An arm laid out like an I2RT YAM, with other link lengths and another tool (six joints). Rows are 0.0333 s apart.
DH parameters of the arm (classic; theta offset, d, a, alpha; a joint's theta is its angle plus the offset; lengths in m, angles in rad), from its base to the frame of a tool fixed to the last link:
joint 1: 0 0.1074 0.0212 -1.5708
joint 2: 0 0 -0.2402 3.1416
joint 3: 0.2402 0 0.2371 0
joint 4: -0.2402 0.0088 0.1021 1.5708
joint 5: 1.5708 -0.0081 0 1.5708
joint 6: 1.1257 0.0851 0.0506 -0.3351
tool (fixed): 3.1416 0.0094 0 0
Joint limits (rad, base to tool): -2.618..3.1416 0..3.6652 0..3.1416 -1.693..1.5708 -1.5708..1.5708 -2.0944..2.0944
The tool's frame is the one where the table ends.
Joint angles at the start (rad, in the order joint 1, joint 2, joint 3, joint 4, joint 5, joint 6): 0.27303 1.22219 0.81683 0.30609 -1.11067 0.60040
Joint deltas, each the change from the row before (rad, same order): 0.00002 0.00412 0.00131 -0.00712 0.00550 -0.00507; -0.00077 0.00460 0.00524 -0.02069 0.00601 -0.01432; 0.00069 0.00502 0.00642 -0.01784 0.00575 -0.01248; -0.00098 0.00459 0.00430 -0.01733 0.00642 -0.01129; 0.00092 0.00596 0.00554 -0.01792 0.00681 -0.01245
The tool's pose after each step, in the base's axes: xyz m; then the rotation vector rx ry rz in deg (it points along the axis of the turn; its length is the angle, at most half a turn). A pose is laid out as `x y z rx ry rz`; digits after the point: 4 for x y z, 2 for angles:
0.2705 0.1588 0.2379 -69.03 -61.47 -53.46
0.2718 0.1584 0.2356 -69.77 -61.35 -53.30
0.2730 0.1584 0.2339 -70.35 -61.33 -53.16
0.2742 0.1579 0.2317 -71.07 -61.14 -53.02
0.2754 0.1580 0.2293 -71.76 -61.04 -52.81

